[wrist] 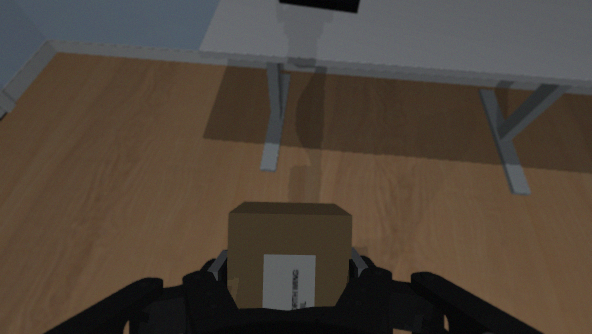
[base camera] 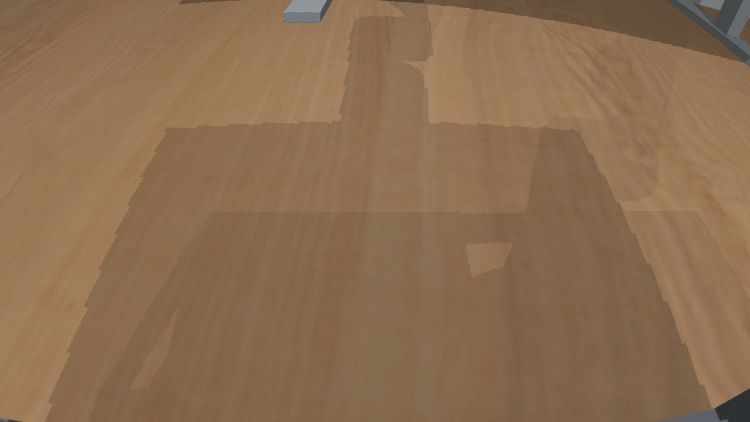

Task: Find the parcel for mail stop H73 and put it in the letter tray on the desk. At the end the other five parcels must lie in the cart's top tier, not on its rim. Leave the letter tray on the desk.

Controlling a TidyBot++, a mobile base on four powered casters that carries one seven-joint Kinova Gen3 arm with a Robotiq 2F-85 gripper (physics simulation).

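Frame: origin at the arm's base, x back, y up, z left, level; centimetres.
Where they show: gripper, fingertip midpoint: (wrist: 288,265).
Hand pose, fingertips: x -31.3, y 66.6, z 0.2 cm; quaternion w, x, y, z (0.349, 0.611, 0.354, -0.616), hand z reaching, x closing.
Each offset is from my fingertips to the top centre of the thing. "*": to the spot under its first point. Level surfaces: height alone.
My gripper (wrist: 288,265) is shut on a brown cardboard parcel @[dx +1.1, dy +3.9, dz +0.1 cm] (wrist: 290,235), one finger pad on each side, in the wrist view. The parcel has a white label @[* dx +1.2, dy +2.3, dz +0.4 cm] (wrist: 280,280) with dark sideways print; part of it is hidden by the gripper, and I cannot read a mail stop on it. The desk @[dy -34.3 cm] (wrist: 425,40) is at the top of the wrist view, beyond the parcel and apart from it. A black object @[* dx -85.9, dy -32.8, dz -11.3 cm] (wrist: 325,4) shows in part on the desk at the top edge; I cannot tell if it is the letter tray. The cart and the other parcels do not show in these views.
The desk's grey feet (wrist: 269,150) (wrist: 517,175) stand on the wooden floor @[dy -106.3 cm] (wrist: 125,175) (base camera: 262,78). One grey foot (base camera: 305,10) shows at the top of the base view, another grey leg @[* dx -84.2, dy -98.1, dz -113.1 cm] (base camera: 734,18) at the top right. A blue wall (wrist: 140,20) is behind, at the left.
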